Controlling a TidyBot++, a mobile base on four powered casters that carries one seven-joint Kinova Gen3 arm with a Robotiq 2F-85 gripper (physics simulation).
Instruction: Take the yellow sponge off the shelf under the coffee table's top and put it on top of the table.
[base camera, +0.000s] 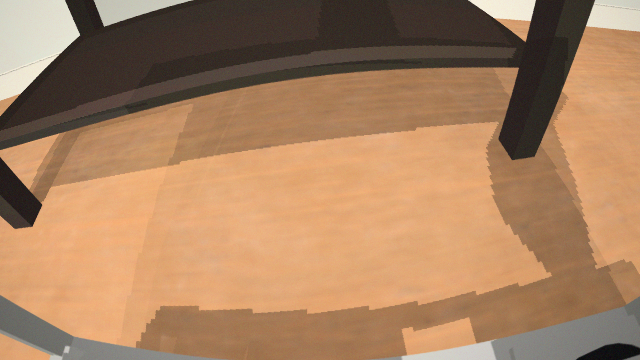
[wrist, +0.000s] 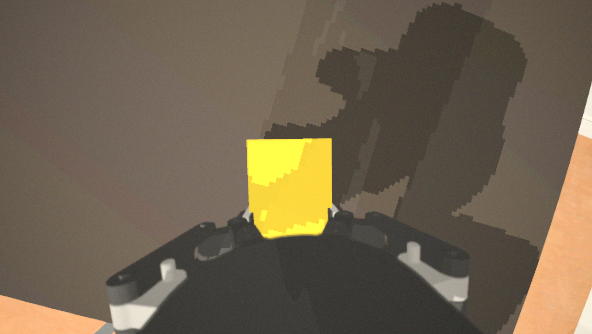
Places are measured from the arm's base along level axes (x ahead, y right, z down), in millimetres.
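Pixels of known places: gripper, fingertip midpoint: (wrist: 290, 212).
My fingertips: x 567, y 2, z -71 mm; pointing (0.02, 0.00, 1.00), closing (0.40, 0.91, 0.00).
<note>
Behind a point stands the place of what it marks.
The yellow sponge (wrist: 289, 175) {x 600, y -12, z -98 mm} is held upright between the fingers of my gripper (wrist: 290, 212) {x 567, y 2, z -71 mm}, which is shut on it in the wrist view. Both are over the dark brown table top (wrist: 150, 100) {x 616, y -158, z -54 mm}. The arm and gripper cast a dark shadow on the top, and it reaches up to the sponge's edge. How much gap there is under the sponge is hard to tell. In the base camera view the dark shelf (base camera: 240, 30) {x 594, y -134, z 246 mm} under the table shows in part. The sponge and the gripper do not show in that view.
Table legs stand at the right (base camera: 542, 85) {x 431, y 274, z 259 mm} and left (base camera: 17, 205) {x 352, y -529, z 349 mm} in the base camera view. The table top's right edge runs down the right of the wrist view, with wooden floor (wrist: 560, 240) {x 694, y 1135, z 397 mm} beyond it. A pale wall is behind the table.
</note>
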